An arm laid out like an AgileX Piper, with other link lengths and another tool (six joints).
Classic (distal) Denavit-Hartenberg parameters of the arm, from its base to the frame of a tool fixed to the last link. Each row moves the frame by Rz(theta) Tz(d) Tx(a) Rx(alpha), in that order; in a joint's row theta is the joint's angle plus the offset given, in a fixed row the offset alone. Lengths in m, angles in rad.
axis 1: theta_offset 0, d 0.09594, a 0, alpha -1.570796
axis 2: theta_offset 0.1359, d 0, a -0.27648, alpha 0
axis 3: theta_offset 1.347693, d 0, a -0.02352, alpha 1.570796
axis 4: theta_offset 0, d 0.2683, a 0, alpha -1.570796
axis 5: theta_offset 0, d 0, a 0, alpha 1.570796
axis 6: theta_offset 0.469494, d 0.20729, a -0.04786, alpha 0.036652
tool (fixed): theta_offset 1.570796, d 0.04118, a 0, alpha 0
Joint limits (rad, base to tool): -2.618..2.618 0..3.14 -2.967..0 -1.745..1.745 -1.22..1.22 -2.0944..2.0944
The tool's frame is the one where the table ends.
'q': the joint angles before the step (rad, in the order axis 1, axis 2, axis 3, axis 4, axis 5, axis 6). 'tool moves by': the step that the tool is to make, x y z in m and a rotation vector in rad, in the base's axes. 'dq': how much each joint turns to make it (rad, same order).
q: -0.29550 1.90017 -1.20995 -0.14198 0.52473 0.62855
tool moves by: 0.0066 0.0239 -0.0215 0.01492 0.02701 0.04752
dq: 0.04805 0.04344 0.00722 0.00765 -0.02096 -0.00181
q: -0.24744 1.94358 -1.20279 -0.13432 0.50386 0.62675
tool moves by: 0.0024 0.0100 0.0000 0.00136 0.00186 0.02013
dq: 0.02110 -0.00273 0.00298 0.00133 0.00189 -0.00004
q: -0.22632 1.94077 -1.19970 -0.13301 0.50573 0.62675
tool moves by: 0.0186 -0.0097 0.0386 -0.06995 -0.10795 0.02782
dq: -0.00011 -0.05557 0.00129 -0.08046 -0.06509 0.03199
